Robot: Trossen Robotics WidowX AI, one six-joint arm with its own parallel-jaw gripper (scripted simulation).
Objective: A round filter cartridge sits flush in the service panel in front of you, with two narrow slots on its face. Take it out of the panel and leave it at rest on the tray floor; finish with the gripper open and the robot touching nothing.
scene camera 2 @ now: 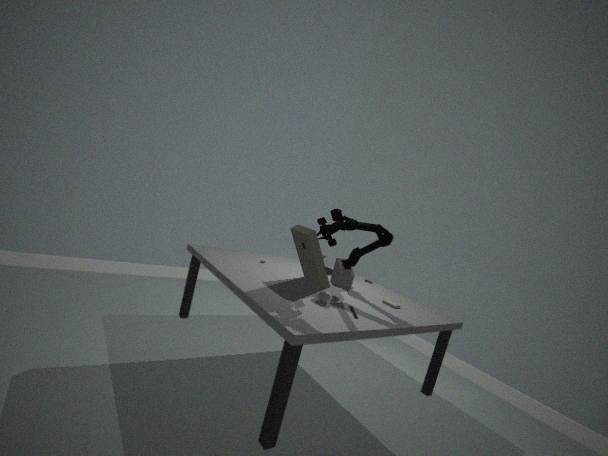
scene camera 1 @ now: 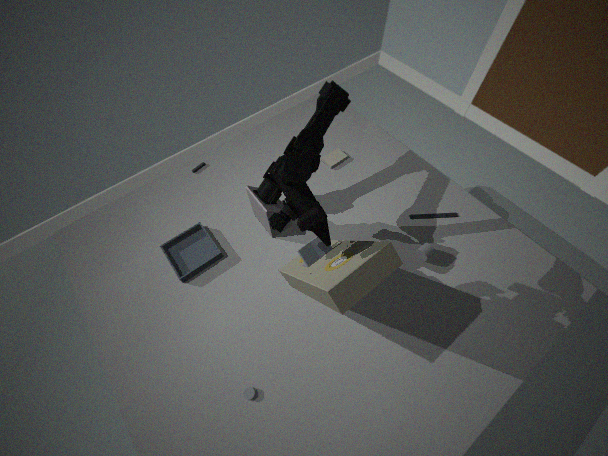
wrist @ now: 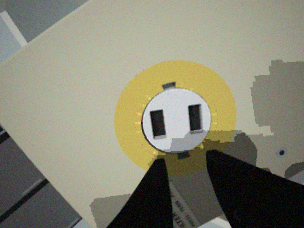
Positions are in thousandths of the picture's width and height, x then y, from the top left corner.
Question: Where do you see a beige service panel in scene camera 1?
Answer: At 606, 578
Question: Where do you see a beige service panel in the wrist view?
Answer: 265, 384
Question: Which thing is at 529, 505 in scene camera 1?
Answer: The gripper.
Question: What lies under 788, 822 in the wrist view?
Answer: The gripper.
